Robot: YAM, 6 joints.
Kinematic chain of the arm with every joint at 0, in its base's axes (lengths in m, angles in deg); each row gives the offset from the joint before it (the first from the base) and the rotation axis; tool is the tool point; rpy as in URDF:
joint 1: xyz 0 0 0.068 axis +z
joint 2: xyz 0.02 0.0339 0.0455 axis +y
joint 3: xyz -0.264 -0.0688 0 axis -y
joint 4: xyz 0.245 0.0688 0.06 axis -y
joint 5: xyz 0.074 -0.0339 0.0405 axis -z
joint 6: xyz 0.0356 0 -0.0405 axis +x
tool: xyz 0 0 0 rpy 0 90 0
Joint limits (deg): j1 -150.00..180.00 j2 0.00..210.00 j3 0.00..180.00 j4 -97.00..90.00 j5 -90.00..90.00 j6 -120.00..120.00
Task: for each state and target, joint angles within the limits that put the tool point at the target. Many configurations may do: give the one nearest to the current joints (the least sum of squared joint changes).
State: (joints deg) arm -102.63 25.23 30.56 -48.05 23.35 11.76
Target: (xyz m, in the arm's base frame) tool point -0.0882 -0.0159 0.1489
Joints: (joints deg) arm -150.00 31.12 13.53 -47.74 58.43 11.76
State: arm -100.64 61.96 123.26 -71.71 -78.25 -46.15
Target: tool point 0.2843 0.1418 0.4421
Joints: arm -147.13 18.99 132.65 -81.42 -81.32 -46.15
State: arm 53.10 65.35 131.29 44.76 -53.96 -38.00
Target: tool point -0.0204 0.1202 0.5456
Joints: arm 83.99 53.98 74.87 38.12 -67.42 -38.00
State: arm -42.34 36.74 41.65 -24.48 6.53 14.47
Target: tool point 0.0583 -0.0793 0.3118
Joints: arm -50.21 21.79 38.37 -30.97 9.62 14.47
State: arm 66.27 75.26 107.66 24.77 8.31 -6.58
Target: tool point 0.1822 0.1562 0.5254
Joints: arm 42.48 67.80 80.64 17.28 12.77 -6.58
